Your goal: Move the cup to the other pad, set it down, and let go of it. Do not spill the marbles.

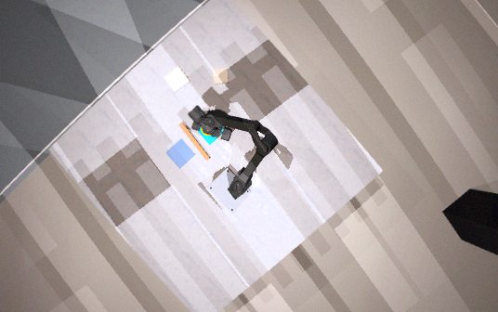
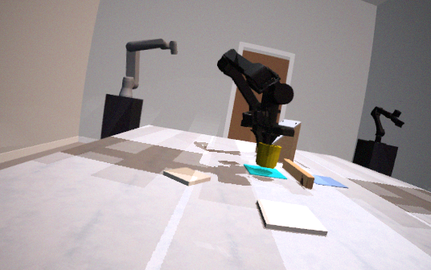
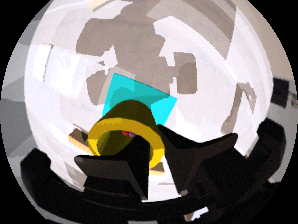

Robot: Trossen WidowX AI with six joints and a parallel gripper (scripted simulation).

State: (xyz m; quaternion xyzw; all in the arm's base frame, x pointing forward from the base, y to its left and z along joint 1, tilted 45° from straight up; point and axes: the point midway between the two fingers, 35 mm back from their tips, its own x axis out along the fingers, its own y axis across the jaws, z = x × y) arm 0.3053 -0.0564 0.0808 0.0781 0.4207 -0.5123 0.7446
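Now: the cyan pad 20 mm ahead of my gripper tip, 20 mm to the left of it and 60 mm below it. From my gripper tip the other things lie so: yellow cup 20 mm ahead, 20 mm to the left; then wooden bar 20 mm ahead, 120 mm to the left, 40 mm below; then pale blue pad 20 mm ahead, 220 mm to the left, 60 mm below.
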